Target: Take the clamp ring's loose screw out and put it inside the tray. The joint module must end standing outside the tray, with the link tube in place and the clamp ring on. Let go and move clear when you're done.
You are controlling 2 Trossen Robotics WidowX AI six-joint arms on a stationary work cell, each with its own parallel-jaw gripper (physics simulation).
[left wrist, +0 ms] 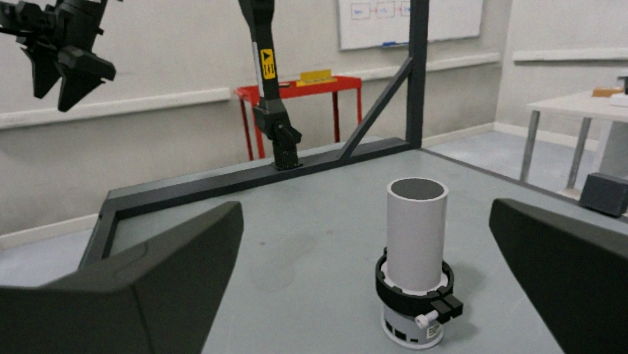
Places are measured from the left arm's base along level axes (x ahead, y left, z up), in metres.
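Pixels of known places: left gripper, fingertip midpoint: point(363, 212); right gripper, fingertip midpoint: point(49, 104); right arm's base, origin of the base link: point(286, 165).
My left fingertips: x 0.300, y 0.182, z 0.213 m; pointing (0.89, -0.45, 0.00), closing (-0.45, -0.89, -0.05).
Ahead of a thing's pixels: the offset from my left fingertips to its top centre. "*": to the spot under its first point. Level surfaces: height alone.
The joint module {0.121 m ahead, 0.130 m right, 0.168 m down} point(411, 328) stands upright on the table at the right of the view. The white link tube {0.121 m ahead, 0.130 m right, 0.072 m down} point(416, 240) stands upright in its top. The black clamp ring {* 0.100 m ahead, 0.100 m right, 0.163 m down} point(402, 296) is around the module's top at the tube's foot. The pale loose screw {0.079 m ahead, 0.115 m right, 0.168 m down} point(426, 319) sticks out of the ring's lug, its head towards the camera. My left gripper point(363, 212) is open, its fingers wide apart at either side of the view, with the module beyond and between them, not held. My right gripper point(49, 104) is open and hangs high at the upper left. The tray does not show.
The right arm's base stands at the far edge of the table {0.232 m down} point(310, 215) by a dark frame rail point(200, 189). A dark upright post point(418, 75) with a brace rises at the far corner. A black block {0.160 m ahead, 0.535 m right, 0.175 m down} point(604, 194) is at the right edge. A red cart point(347, 82) stands beyond.
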